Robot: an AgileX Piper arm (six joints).
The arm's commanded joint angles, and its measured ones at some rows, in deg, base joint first. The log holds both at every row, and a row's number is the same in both.
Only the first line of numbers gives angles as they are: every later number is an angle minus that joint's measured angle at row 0.
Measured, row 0:
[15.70 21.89 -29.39 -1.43 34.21 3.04]
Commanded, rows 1 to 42:
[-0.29 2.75 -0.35 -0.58 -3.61 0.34]
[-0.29 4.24 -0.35 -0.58 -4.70 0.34]
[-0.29 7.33 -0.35 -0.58 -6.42 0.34]
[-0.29 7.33 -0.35 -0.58 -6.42 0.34]
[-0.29 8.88 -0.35 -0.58 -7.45 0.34]
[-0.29 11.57 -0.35 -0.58 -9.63 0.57]
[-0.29 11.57 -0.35 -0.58 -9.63 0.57]
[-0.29 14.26 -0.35 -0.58 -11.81 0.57]
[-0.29 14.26 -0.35 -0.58 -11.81 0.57]
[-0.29 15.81 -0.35 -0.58 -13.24 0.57]
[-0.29 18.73 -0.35 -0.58 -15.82 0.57]
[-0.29 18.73 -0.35 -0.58 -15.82 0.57]
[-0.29 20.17 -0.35 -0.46 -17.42 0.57]
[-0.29 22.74 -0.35 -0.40 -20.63 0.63]
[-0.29 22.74 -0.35 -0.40 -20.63 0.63]
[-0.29 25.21 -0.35 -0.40 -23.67 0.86]
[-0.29 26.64 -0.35 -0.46 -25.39 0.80]
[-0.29 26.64 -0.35 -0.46 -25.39 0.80]
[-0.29 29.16 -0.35 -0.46 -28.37 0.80]
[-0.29 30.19 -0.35 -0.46 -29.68 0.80]
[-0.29 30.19 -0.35 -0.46 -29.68 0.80]
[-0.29 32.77 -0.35 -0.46 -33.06 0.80]
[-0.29 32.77 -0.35 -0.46 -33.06 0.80]
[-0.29 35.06 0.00 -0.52 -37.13 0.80]
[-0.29 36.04 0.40 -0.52 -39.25 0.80]
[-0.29 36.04 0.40 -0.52 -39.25 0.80]
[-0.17 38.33 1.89 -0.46 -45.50 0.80]
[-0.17 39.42 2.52 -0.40 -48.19 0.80]
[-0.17 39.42 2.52 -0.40 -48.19 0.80]
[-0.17 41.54 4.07 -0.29 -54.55 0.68]
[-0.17 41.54 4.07 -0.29 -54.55 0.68]
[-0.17 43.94 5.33 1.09 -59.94 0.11]
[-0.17 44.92 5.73 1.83 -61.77 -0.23]
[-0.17 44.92 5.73 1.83 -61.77 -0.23]
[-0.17 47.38 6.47 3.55 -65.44 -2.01]
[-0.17 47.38 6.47 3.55 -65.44 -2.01]
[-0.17 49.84 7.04 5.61 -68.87 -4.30]
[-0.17 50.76 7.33 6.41 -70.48 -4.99]
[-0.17 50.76 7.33 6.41 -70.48 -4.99]
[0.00 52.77 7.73 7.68 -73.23 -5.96]
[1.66 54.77 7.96 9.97 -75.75 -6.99]
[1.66 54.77 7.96 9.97 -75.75 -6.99]
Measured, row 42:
[0.29 52.88 7.67 7.45 -70.71 -4.59]
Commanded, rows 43 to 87:
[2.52 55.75 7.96 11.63 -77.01 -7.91]
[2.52 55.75 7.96 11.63 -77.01 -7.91]
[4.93 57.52 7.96 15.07 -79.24 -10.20]
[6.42 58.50 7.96 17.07 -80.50 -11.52]
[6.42 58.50 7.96 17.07 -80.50 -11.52]
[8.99 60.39 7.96 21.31 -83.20 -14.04]
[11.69 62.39 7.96 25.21 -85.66 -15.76]
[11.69 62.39 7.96 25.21 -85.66 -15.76]
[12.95 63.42 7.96 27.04 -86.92 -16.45]
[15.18 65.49 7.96 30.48 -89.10 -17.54]
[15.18 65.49 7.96 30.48 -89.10 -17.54]
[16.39 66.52 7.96 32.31 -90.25 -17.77]
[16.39 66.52 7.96 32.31 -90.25 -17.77]
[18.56 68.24 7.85 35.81 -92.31 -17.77]
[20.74 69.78 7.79 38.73 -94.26 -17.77]
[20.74 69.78 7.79 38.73 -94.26 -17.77]
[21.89 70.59 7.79 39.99 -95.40 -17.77]
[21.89 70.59 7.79 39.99 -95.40 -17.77]
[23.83 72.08 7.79 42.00 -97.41 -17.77]
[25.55 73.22 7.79 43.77 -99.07 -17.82]
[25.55 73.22 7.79 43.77 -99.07 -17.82]
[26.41 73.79 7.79 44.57 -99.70 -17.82]
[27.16 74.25 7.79 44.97 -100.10 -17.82]
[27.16 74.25 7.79 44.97 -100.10 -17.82]
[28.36 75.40 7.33 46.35 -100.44 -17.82]
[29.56 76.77 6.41 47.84 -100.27 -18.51]
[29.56 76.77 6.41 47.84 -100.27 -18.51]
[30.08 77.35 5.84 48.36 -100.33 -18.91]
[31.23 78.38 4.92 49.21 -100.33 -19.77]
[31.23 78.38 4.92 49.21 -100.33 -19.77]
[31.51 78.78 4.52 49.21 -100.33 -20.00]
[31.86 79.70 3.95 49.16 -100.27 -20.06]
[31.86 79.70 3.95 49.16 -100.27 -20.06]
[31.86 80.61 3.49 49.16 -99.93 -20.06]
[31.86 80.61 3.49 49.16 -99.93 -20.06]
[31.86 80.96 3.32 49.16 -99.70 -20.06]
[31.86 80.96 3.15 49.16 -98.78 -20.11]
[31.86 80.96 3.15 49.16 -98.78 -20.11]
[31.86 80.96 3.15 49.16 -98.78 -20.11]
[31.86 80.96 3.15 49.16 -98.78 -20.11]
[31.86 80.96 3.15 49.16 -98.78 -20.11]
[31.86 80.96 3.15 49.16 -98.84 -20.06]
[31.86 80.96 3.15 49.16 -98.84 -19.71]
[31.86 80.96 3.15 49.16 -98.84 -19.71]
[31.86 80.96 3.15 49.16 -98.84 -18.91]
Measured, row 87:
[31.68 81.19 3.72 49.21 -98.90 -19.37]
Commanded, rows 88 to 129:
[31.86 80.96 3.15 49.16 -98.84 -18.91]
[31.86 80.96 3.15 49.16 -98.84 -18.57]
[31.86 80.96 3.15 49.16 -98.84 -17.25]
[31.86 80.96 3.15 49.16 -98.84 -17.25]
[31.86 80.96 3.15 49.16 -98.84 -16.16]
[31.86 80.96 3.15 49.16 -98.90 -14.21]
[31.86 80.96 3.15 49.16 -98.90 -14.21]
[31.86 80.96 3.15 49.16 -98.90 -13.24]
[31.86 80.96 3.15 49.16 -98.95 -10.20]
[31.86 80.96 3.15 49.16 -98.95 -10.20]
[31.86 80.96 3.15 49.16 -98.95 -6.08]
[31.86 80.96 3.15 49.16 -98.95 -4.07]
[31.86 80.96 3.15 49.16 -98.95 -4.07]
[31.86 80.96 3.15 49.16 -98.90 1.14]
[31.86 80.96 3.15 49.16 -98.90 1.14]
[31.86 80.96 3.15 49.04 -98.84 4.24]
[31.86 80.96 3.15 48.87 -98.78 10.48]
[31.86 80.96 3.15 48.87 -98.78 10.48]
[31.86 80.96 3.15 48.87 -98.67 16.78]
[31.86 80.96 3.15 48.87 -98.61 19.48]
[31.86 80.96 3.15 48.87 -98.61 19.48]
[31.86 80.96 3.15 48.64 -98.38 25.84]
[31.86 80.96 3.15 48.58 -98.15 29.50]
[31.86 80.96 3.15 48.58 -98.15 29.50]
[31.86 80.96 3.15 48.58 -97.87 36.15]
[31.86 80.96 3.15 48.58 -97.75 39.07]
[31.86 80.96 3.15 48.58 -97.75 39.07]
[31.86 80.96 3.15 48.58 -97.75 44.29]
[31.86 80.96 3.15 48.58 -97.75 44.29]
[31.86 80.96 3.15 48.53 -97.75 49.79]
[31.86 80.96 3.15 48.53 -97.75 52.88]
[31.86 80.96 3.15 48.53 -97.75 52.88]
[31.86 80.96 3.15 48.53 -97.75 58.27]
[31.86 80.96 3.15 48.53 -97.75 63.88]
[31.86 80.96 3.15 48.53 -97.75 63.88]
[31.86 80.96 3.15 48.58 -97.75 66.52]
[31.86 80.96 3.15 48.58 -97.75 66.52]
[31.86 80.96 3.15 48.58 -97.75 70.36]
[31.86 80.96 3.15 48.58 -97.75 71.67]
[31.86 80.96 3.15 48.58 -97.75 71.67]
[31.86 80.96 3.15 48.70 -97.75 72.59]
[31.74 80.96 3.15 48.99 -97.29 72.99]
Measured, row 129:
[31.68 81.19 3.72 49.10 -98.04 71.27]
